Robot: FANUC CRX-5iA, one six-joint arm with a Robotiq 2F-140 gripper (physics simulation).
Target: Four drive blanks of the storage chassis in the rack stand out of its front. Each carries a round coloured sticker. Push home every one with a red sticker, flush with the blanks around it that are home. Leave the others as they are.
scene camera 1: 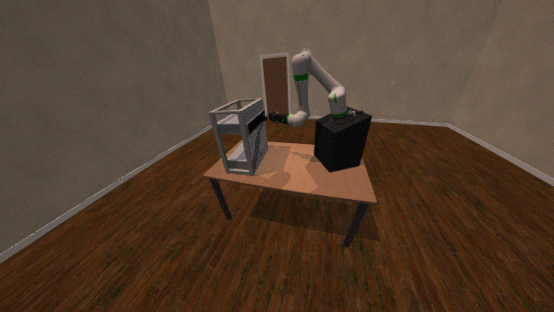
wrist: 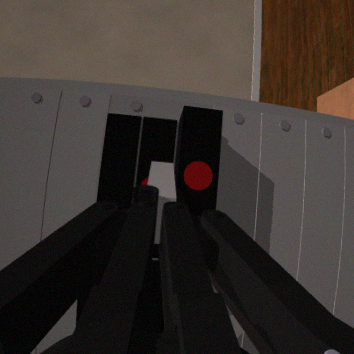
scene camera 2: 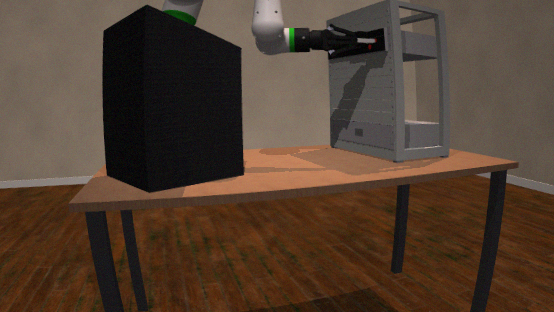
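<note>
The storage chassis [scene camera 1: 256, 123] [scene camera 2: 381, 36] is a black strip high in the grey rack [scene camera 1: 246, 145] [scene camera 2: 396, 100]. In the wrist view, one black drive blank [wrist: 201, 137] with a full red sticker [wrist: 198, 175] [scene camera 2: 370, 47] stands clearly out of the front. Beside it a drive blank [wrist: 159, 137] lies deeper, its red sticker [wrist: 145, 181] mostly hidden by the fingertips. Another black blank [wrist: 119, 150] at the left looks about level with it. My gripper [scene camera 1: 267, 118] [scene camera 2: 376, 40] [wrist: 160, 179] is shut and empty, its light-grey tips at the deeper red-sticker blank; contact cannot be told. The fingers hide the other blanks.
Grey ribbed panels [wrist: 75, 150] [scene camera 2: 345, 95] with screws flank the chassis. The rack stands on a wooden table [scene camera 1: 295, 175] [scene camera 2: 280, 186]. A large black pedestal [scene camera 1: 340, 142] [scene camera 2: 175, 110] carries the arm at the table's other end.
</note>
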